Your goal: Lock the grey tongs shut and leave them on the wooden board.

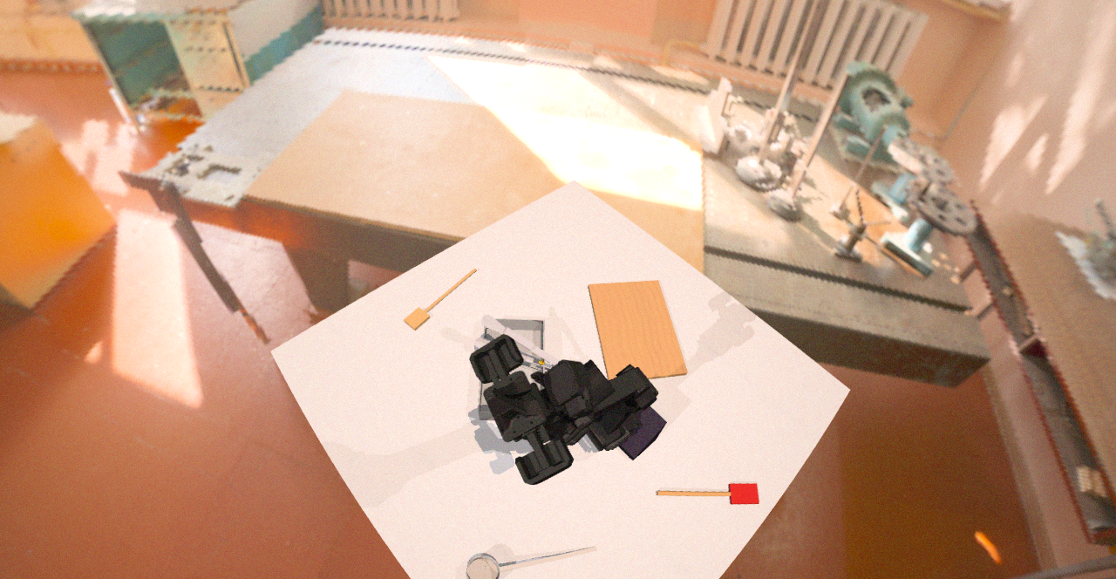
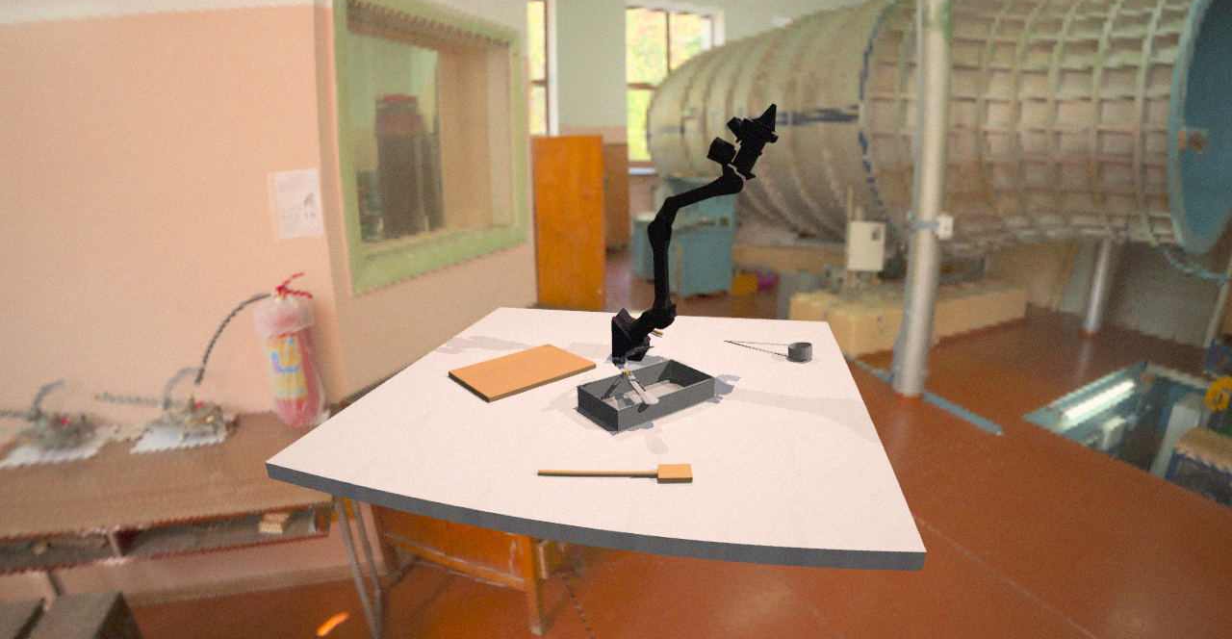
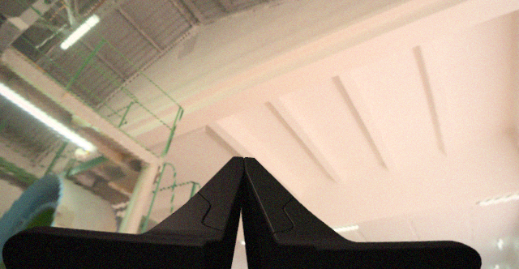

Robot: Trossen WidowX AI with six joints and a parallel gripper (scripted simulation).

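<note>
Now: the yellow piece 33 cm ahead of my gripper tip, 32 cm to the right of it and 69 cm below it. The rest, counted from my gripper tip: wooden board: 30 cm ahead, 65 cm to the right, 74 cm below; then roasting tin: 37 cm ahead, 26 cm to the right, 72 cm below.
</note>
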